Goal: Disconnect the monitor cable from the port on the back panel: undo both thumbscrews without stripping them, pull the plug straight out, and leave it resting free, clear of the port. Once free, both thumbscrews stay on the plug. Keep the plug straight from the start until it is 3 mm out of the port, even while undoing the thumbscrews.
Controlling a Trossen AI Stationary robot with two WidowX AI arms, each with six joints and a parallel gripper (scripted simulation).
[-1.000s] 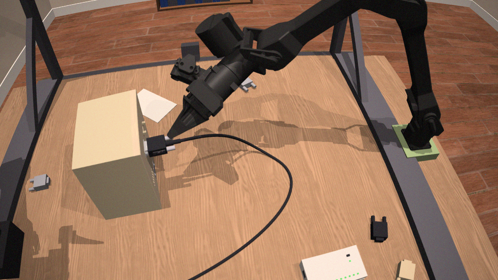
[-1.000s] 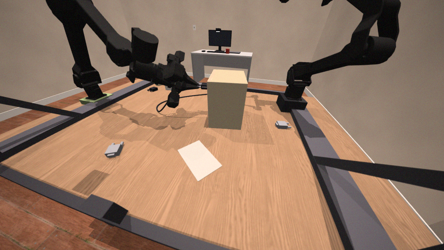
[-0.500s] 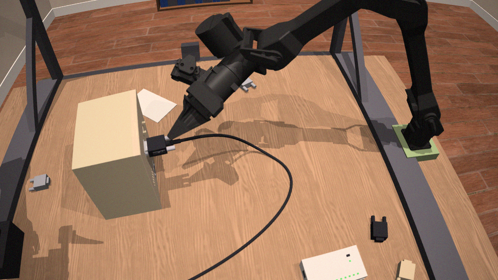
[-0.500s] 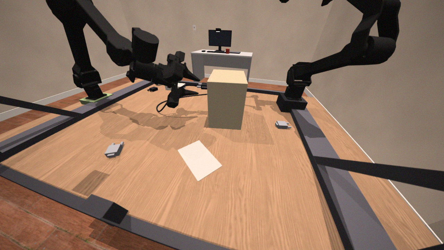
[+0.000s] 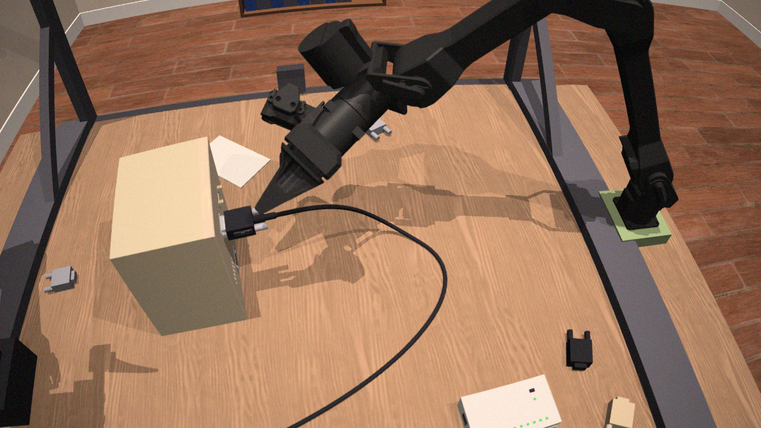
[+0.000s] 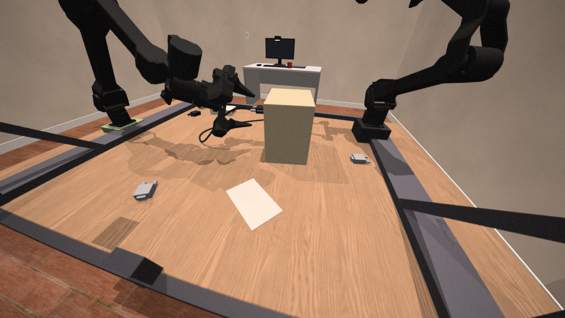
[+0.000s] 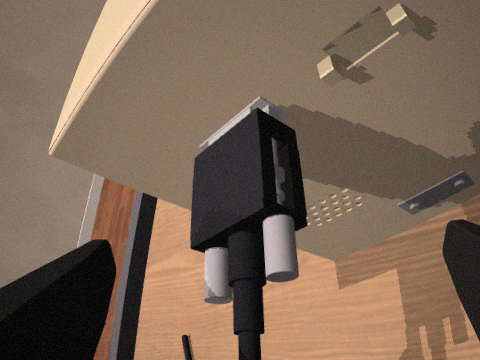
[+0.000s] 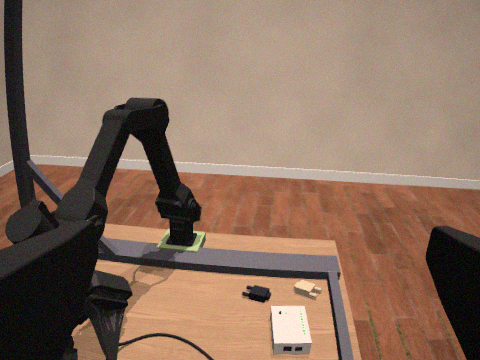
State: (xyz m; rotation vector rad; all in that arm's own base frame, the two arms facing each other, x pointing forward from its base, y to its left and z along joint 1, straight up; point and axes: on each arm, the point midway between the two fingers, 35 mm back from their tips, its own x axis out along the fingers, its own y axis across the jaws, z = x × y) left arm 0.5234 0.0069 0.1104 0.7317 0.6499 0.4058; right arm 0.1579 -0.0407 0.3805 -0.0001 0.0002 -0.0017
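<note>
The black monitor plug lies 30 mm ahead of my left hand, 50 mm to the right of it and 10 mm below it. The rest, counted from my left hand: white device: 310 mm ahead, 170 mm to the left, 120 mm below; then white sheet: 220 mm behind, 60 mm to the right, 130 mm below; then beige box: 140 mm to the right, 50 mm below.
</note>
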